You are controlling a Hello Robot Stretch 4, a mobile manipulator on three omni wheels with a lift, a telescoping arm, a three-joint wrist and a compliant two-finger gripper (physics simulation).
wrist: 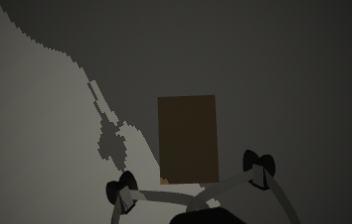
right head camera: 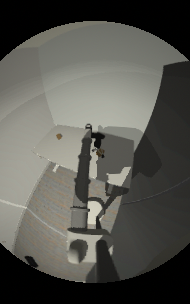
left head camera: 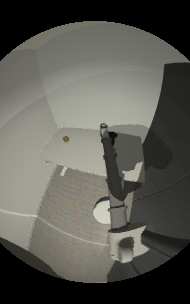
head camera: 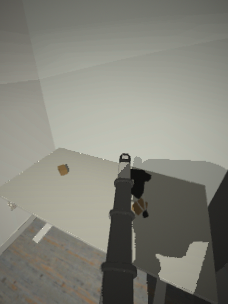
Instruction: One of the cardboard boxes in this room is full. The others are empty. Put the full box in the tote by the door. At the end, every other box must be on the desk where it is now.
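Frame: origin at the robot's base, x up, y back, z right, level; millimetres.
Seen in the pictures: gripper, between the fingertips: [wrist: 189, 173] [right head camera: 97, 154] [head camera: 135, 210]; robot's base, origin of its link: [right head camera: 90, 211] [left head camera: 105, 211].
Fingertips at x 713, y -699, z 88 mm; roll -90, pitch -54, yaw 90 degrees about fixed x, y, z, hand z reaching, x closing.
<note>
Pixels of each thing's middle, then the offset from my fingertips to it. Level surfaces: height alone.
- brown cardboard box, middle of its body: [wrist: 187, 137] [head camera: 139, 206] [right head camera: 99, 152] dx +4, dy -31, dz +28 mm
- desk, height of its surface: dx -21 mm
- second cardboard box, middle of its body: [head camera: 62, 169] [left head camera: 65, 138] [right head camera: 58, 136] dx +4, dy -352, dz -640 mm
A brown cardboard box [wrist: 188, 137] [head camera: 138, 207] [right head camera: 100, 152] is on the desk [head camera: 172, 225] [wrist: 290, 100], mostly in shadow. In the wrist view it is upright in the picture, its lower edge near the line between the fingertips. My gripper [wrist: 189, 173] is open above the desk, pointing down, with a fingertip to either side of the box's lower end and no visible contact. The height left between fingertips and box is hard to tell. A second cardboard box [head camera: 63, 169] [left head camera: 65, 139] [right head camera: 59, 136] is on the desk's lit left part. The tote and door do not show.
My arm [head camera: 120, 240] [left head camera: 113, 170] [right head camera: 83, 175] reaches out over the desk and hides part of it. Walls [head camera: 125, 110] stand behind and left of the desk. A round white object [left head camera: 102, 211] is low beside the arm. A small dark object [right head camera: 31, 261] is on the floor at lower left.
</note>
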